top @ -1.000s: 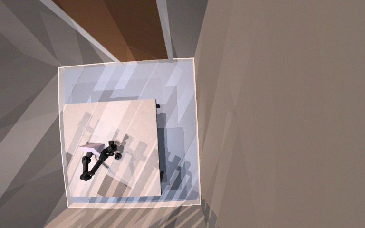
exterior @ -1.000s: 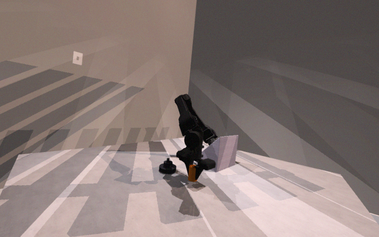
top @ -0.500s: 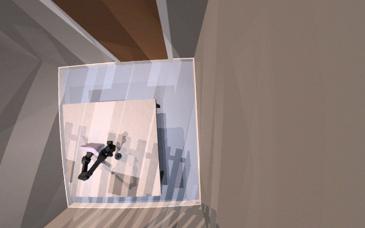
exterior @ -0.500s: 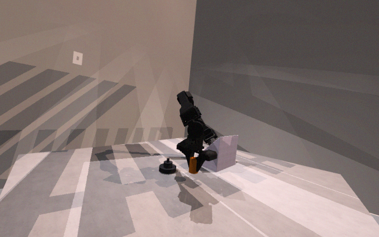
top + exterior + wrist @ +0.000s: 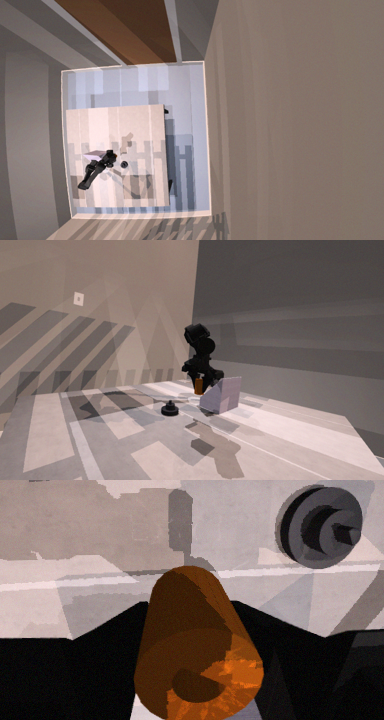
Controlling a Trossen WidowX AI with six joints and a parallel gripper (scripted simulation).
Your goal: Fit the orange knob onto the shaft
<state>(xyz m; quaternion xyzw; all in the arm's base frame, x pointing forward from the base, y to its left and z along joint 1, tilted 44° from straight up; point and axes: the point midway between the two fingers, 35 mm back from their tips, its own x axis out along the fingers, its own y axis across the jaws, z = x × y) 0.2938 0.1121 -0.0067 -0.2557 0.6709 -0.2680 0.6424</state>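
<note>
Now: the dark round pedestal 30 mm ahead of my gripper tip, 150 mm to the right of it and 110 mm below it. Also, from my gripper tip: orange knob 20 mm above.
</note>
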